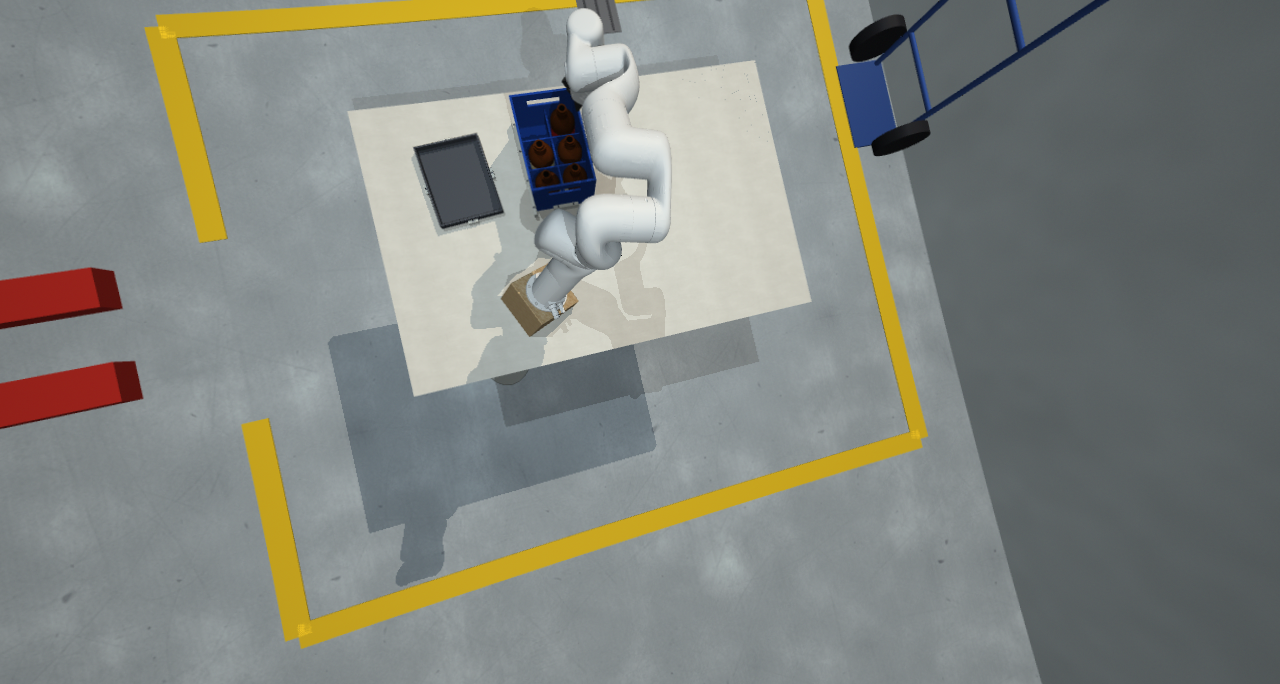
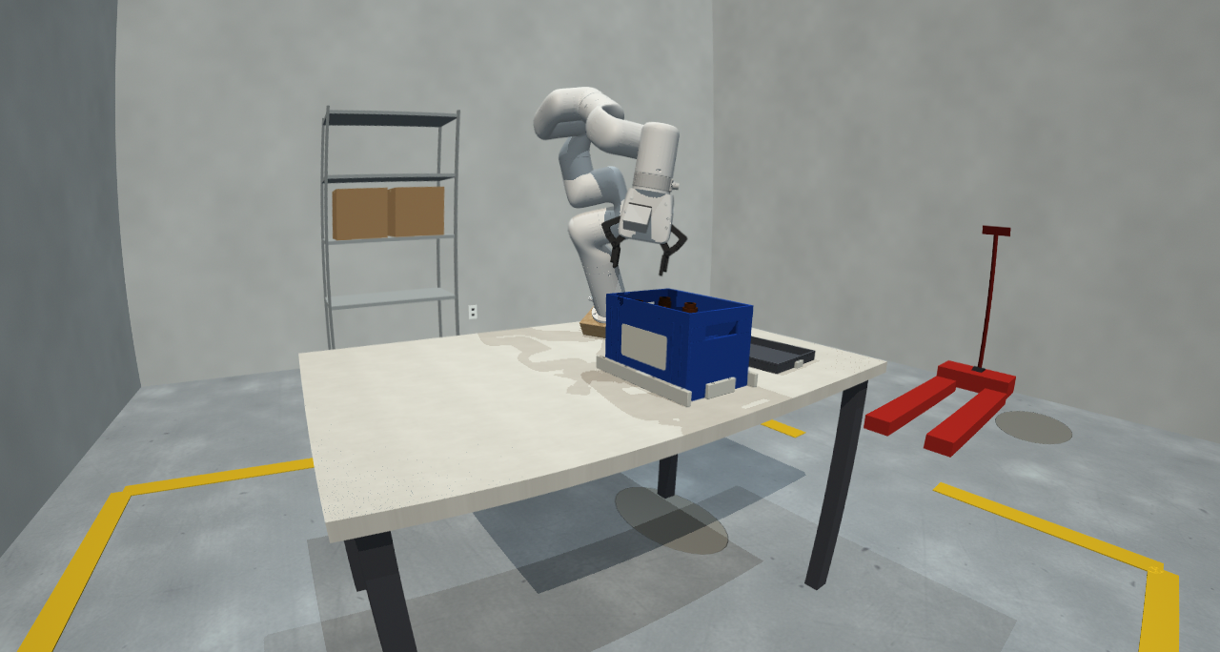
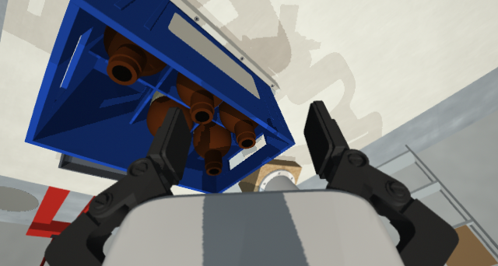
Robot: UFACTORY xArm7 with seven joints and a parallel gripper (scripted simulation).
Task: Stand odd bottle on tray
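Now: the blue crate 10 mm ahead of my hand, 120 mm to the left of it and 170 mm below it. Also, from my hand: dark grey tray (50 mm ahead, 410 mm to the left, 240 mm below).
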